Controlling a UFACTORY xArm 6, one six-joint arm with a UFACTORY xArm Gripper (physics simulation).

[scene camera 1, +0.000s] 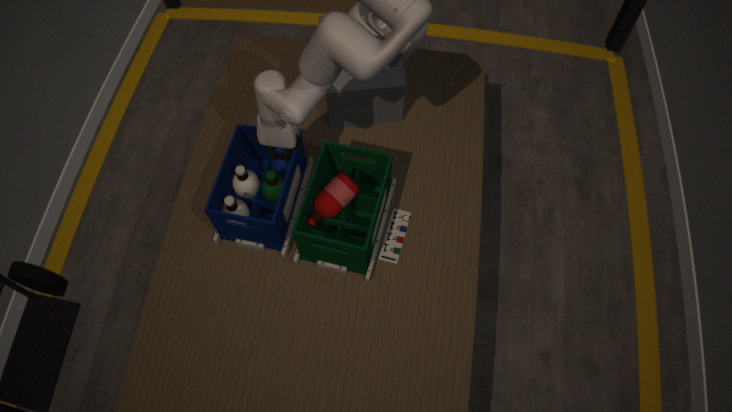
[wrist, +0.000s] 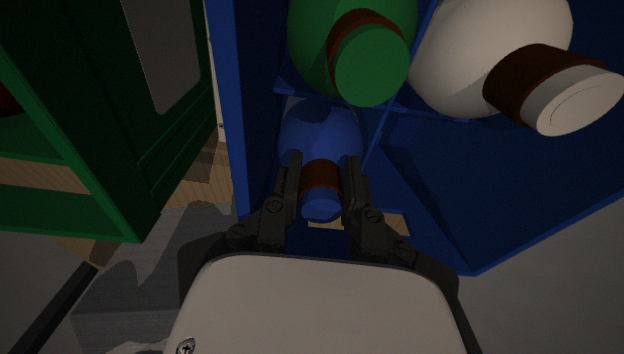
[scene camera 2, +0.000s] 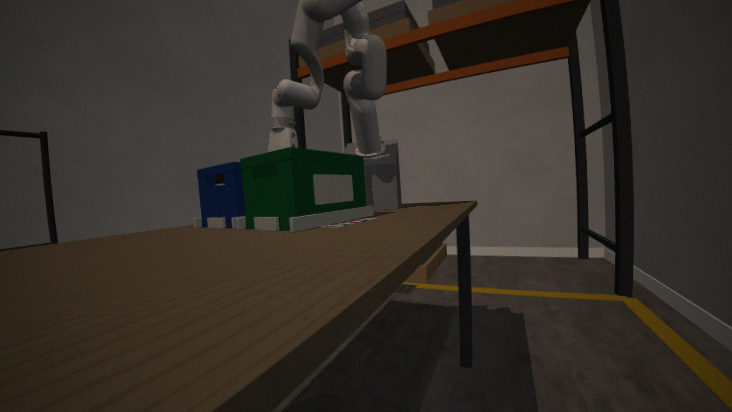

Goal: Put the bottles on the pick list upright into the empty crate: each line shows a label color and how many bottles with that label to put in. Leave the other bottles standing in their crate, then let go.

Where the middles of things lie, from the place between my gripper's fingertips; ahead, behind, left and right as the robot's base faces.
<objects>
Now: hand 10 mm past the blue bottle [wrist: 327, 133] and 40 mm above it. Round my hand: red bottle [scene camera 1: 337, 194]: 100 mm ahead, 170 mm to the left, 10 mm below; then green bottle [wrist: 364, 59]: 80 mm ahead, 10 mm to the right, 40 mm below; then pick list [scene camera 1: 392, 244]: 120 mm ahead, 330 mm to the left, 130 mm below.
</objects>
